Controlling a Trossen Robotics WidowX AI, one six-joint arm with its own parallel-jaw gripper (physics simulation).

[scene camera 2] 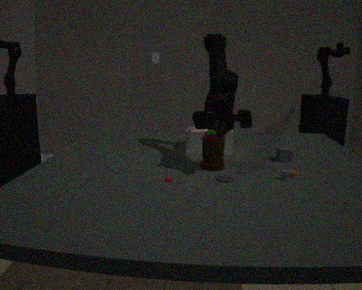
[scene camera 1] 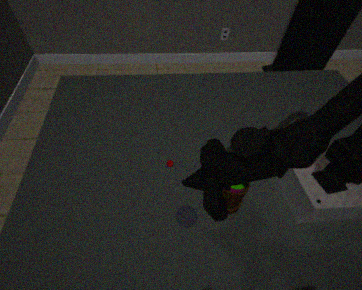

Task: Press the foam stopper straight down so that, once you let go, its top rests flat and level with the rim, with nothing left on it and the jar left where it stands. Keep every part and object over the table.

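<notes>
An amber-brown jar (scene camera 1: 233, 203) (scene camera 2: 213, 154) stands upright on the table (scene camera 1: 110, 200) (scene camera 2: 150, 220). The foam stopper (scene camera 1: 237, 187) (scene camera 2: 210, 132) shows at its mouth, with a bright green top and a magenta band below. It appears to stand slightly above the rim. My gripper (scene camera 2: 219, 134) is shut and empty, pointing down at the jar's top, beside the visible green part in the scene camera 2 view. Its fingertips are hidden behind its own dark body in the scene camera 1 view. The dark picture does not show whether they touch the stopper. Part of the jar's mouth is hidden.
A flat blue-grey disc (scene camera 1: 187, 216) (scene camera 2: 224, 178) and a small red piece (scene camera 1: 170, 163) (scene camera 2: 168, 179) lie near the jar. A grey block (scene camera 2: 284, 155) and small grey (scene camera 2: 283, 175) and orange (scene camera 2: 293, 173) pieces lie right in scene camera 2. A white box (scene camera 1: 332, 199) (scene camera 2: 193, 143) is behind.
</notes>
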